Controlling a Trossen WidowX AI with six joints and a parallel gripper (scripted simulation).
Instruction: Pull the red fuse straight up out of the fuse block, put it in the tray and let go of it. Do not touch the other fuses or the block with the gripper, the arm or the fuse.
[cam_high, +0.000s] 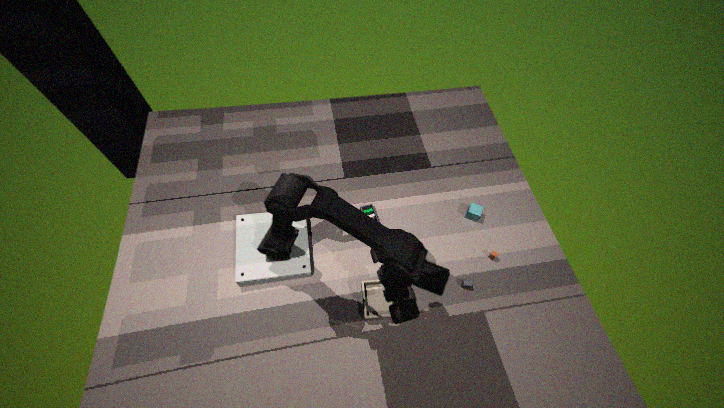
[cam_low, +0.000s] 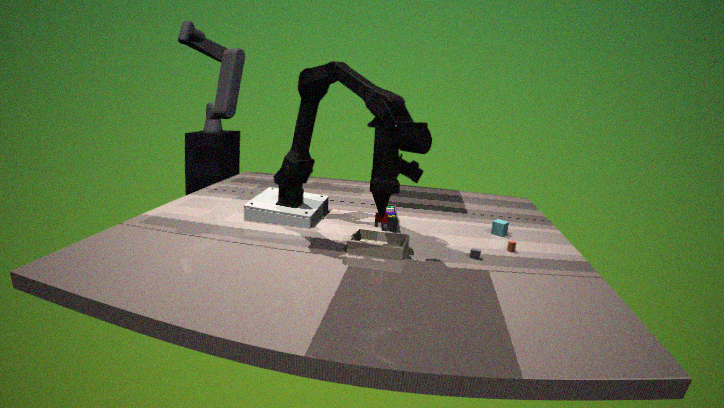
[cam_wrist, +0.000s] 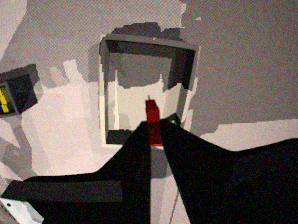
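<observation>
Right now my gripper tip is 10 mm above the red fuse. The rest, counted from my gripper tip: beige tray: 80 mm below; then yellow fuse: 170 mm to the left, 60 mm below; then purple fuse: 10 mm behind, 210 mm to the left, 60 mm below.
</observation>
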